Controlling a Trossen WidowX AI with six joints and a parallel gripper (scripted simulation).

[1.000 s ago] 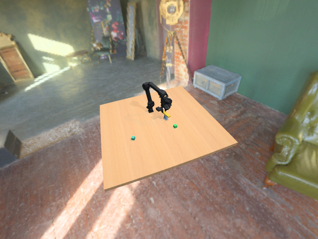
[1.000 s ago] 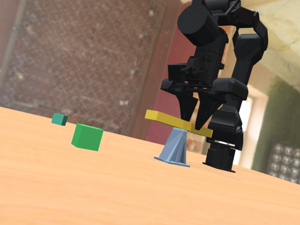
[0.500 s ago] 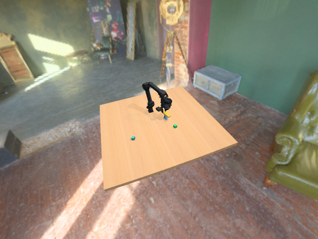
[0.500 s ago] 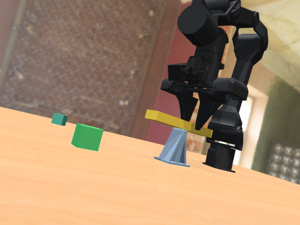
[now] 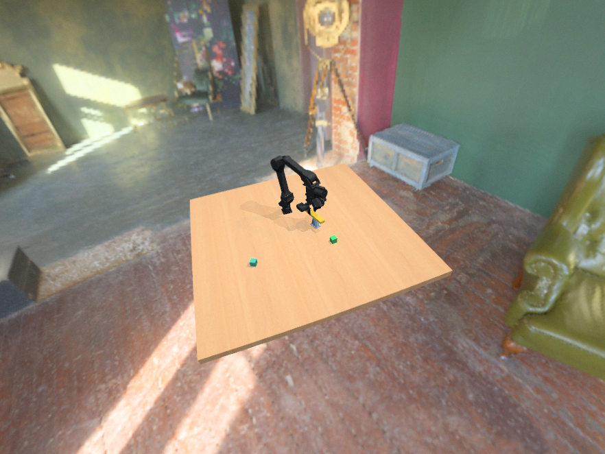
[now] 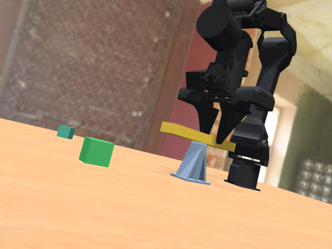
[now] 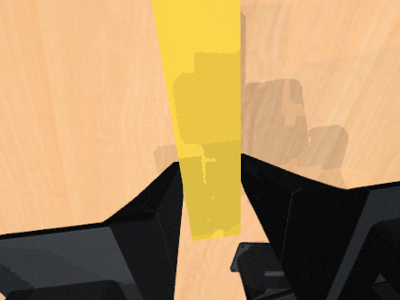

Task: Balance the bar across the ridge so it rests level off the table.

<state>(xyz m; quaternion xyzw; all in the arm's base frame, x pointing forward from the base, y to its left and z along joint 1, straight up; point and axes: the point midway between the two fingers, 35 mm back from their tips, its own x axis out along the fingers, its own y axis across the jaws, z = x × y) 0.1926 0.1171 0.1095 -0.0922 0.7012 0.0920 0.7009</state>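
Now: the yellow bar 30 mm ahead of my gripper tip and 10 mm to the left of it. From my gripper tip the other things lie so: teal cube 210 mm ahead, 430 mm to the right, 60 mm below.
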